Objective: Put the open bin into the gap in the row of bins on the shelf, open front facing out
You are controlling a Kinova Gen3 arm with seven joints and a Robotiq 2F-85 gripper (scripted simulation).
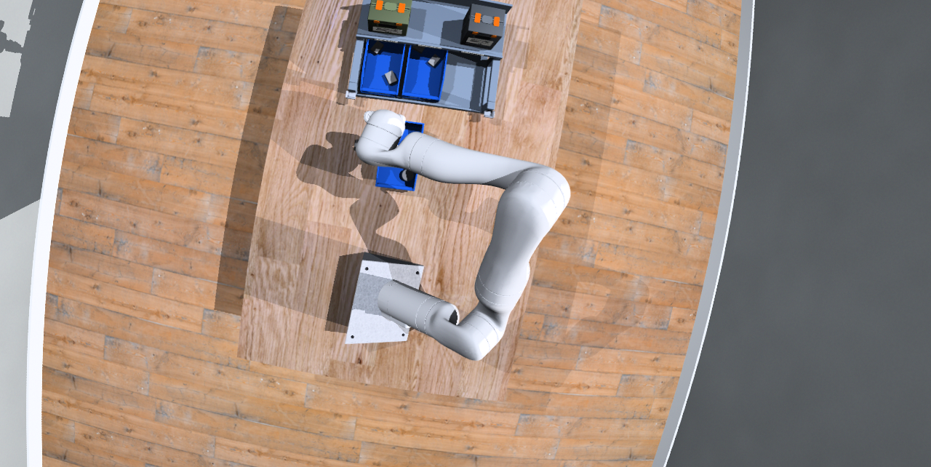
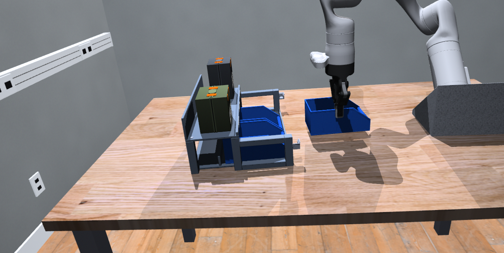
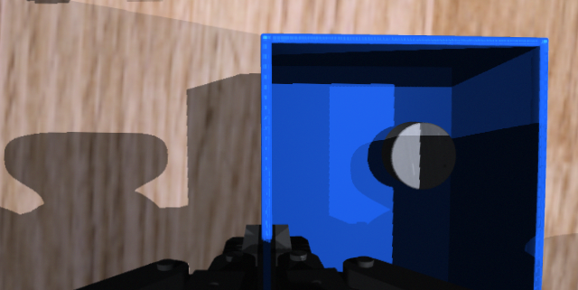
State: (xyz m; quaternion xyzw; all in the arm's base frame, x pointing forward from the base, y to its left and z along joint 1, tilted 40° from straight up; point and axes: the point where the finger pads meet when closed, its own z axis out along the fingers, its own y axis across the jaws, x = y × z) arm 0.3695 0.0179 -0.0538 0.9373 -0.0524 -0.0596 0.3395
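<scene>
Right now my hand is 30 mm short of the round grey part, 80 mm to the left of it and 60 mm above it. Also, from my hand: green box 340 mm ahead, 10 mm to the left, 50 mm above; then dark box 320 mm ahead, 220 mm to the right, 60 mm above; then shelf 260 mm ahead, 100 mm to the right, 30 mm below.
</scene>
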